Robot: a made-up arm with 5 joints. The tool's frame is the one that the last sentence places. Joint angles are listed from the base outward.
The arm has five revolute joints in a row. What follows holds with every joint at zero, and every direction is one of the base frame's.
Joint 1 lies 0.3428 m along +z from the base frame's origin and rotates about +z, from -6.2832 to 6.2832 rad.
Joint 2 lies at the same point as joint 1 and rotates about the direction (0, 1, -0.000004), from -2.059 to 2.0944 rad.
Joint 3 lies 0.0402 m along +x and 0.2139 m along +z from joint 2 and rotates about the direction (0, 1, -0.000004), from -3.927 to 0.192 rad.
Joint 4 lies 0.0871 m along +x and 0.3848 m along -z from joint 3 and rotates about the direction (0, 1, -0.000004), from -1.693 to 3.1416 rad.
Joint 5 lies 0.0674 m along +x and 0.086 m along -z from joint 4 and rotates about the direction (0, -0.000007, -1), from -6.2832 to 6.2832 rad.
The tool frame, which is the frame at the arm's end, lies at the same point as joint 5; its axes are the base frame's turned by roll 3.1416, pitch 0 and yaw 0 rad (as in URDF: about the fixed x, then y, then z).
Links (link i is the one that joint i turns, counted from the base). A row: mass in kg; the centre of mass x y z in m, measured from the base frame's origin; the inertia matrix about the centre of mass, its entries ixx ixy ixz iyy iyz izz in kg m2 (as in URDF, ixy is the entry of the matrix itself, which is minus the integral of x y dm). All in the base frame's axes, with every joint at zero. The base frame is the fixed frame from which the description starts. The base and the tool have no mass.
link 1: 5.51; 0.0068 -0.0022 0.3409; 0.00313 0 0 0.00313 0 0.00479
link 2: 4.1; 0.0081 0.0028 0.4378; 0.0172 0 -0.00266 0.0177 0 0.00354
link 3: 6.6; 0.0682 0.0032 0.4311; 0.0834 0 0.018 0.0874 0 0.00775
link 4: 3.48; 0.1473 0.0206 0.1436; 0.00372 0 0.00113 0.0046 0 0.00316
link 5: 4.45; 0.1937 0.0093 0.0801; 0.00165 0 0 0.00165 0 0.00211
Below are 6 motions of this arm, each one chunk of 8 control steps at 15 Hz.
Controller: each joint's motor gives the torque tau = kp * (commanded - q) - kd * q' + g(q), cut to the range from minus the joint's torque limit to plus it. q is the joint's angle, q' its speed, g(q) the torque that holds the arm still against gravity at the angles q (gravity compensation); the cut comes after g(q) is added. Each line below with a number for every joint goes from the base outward.
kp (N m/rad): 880 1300 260 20 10
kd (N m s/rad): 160 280 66 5.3 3
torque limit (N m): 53 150 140 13 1
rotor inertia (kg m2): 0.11 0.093 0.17 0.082 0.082
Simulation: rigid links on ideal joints. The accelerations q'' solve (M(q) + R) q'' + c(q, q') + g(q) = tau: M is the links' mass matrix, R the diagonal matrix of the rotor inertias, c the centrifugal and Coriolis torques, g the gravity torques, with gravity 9.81 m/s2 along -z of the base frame. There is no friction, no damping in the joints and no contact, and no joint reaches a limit. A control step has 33 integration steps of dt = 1/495 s. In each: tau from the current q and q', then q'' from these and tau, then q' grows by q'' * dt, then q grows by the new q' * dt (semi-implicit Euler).
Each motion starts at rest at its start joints. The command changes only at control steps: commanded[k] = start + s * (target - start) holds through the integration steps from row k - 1 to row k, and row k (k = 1, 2, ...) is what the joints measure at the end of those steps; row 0 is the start. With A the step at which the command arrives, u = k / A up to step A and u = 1 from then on. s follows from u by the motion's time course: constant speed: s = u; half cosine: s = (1 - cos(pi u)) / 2; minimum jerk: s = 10 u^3 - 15 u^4 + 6 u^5; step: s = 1 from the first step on.
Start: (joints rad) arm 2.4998 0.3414 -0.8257 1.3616 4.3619
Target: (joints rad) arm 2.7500 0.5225 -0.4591 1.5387 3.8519
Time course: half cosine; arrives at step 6
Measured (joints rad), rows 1 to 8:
1: 2.5047 0.3442 -0.8225 1.3610 4.3570
2: 2.5218 0.3544 -0.8088 1.3616 4.3375
3: 2.5531 0.3738 -0.7787 1.3677 4.2976
4: 2.5945 0.4005 -0.7328 1.3823 4.2391
5: 2.6378 0.4298 -0.6776 1.4054 4.1706
6: 2.6731 0.4553 -0.6240 1.4341 4.1047
7: 2.6973 0.4742 -0.5801 1.4623 4.0500
8: 2.7138 0.4879 -0.5473 1.4850 4.0068

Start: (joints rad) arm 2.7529 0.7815 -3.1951 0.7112 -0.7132
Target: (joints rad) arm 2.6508 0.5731 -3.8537 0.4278 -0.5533
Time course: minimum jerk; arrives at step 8
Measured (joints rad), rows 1 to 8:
1: 2.7524 0.7810 -3.1964 0.7123 -0.7129
2: 2.7495 0.7774 -3.2057 0.7175 -0.7109
3: 2.7422 0.7672 -3.2328 0.7234 -0.7052
4: 2.7298 0.7481 -3.2848 0.7208 -0.6941
5: 2.7137 0.7208 -3.3611 0.7005 -0.6776
6: 2.6971 0.6888 -3.4527 0.6595 -0.6573
7: 2.6829 0.6574 -3.5456 0.6029 -0.6361
8: 2.6729 0.6314 -3.6268 0.5424 -0.6167

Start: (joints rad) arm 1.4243 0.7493 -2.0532 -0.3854 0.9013
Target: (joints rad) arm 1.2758 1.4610 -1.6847 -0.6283 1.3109
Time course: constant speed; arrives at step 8
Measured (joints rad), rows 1 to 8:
1: 1.4200 0.7691 -2.0549 -0.4101 0.9095
2: 1.4110 0.8073 -2.0459 -0.4401 0.9274
3: 1.3986 0.8600 -2.0257 -0.4648 0.9524
4: 1.3840 0.9234 -1.9968 -0.4834 0.9827
5: 1.3680 0.9945 -1.9617 -0.4984 1.0171
6: 1.3509 1.0709 -1.9224 -0.5121 1.0549
7: 1.3332 1.1511 -1.8804 -0.5263 1.0954
8: 1.3150 1.2340 -1.8368 -0.5418 1.1382

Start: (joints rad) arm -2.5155 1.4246 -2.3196 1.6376 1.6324
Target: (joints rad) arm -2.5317 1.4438 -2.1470 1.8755 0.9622
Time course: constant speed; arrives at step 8
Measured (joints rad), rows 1 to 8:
1: -2.5160 1.4247 -2.3164 1.6405 1.6208
2: -2.5171 1.4254 -2.3090 1.6491 1.5942
3: -2.5184 1.4266 -2.2979 1.6631 1.5552
4: -2.5200 1.4283 -2.2839 1.6814 1.5064
5: -2.5218 1.4304 -2.2679 1.7029 1.4500
6: -2.5236 1.4326 -2.2503 1.7268 1.3876
7: -2.5255 1.4349 -2.2316 1.7523 1.3205
8: -2.5274 1.4373 -2.2120 1.7790 1.2498

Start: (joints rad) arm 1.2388 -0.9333 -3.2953 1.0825 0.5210
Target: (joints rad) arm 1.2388 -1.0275 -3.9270 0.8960 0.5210
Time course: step
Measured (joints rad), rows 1 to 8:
1: 1.2386 -0.9409 -3.3873 1.1336 0.5179
2: 1.2387 -0.9632 -3.5083 1.0971 0.5174
3: 1.2388 -0.9840 -3.6148 1.0288 0.5201
4: 1.2389 -0.9997 -3.6991 0.9688 0.5230
5: 1.2389 -1.0105 -3.7625 0.9263 0.5249
6: 1.2389 -1.0176 -3.8088 0.8996 0.5259
7: 1.2388 -1.0221 -3.8422 0.8845 0.5260
8: 1.2388 -1.0248 -3.8661 0.8773 0.5258

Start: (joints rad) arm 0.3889 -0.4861 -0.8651 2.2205 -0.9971
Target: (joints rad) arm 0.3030 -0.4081 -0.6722 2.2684 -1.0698
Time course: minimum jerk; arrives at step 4
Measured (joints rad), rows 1 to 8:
1: 0.3863 -0.4842 -0.8620 2.2219 -0.9981
2: 0.3742 -0.4752 -0.8459 2.2277 -1.0034
3: 0.3552 -0.4601 -0.8146 2.2357 -1.0138
4: 0.3389 -0.4459 -0.7805 2.2413 -1.0252
5: 0.3276 -0.4353 -0.7527 2.2455 -1.0349
6: 0.3198 -0.4277 -0.7319 2.2493 -1.0425
7: 0.3146 -0.4222 -0.7164 2.2528 -1.0484
8: 0.3109 -0.4182 -0.7050 2.2559 -1.0531

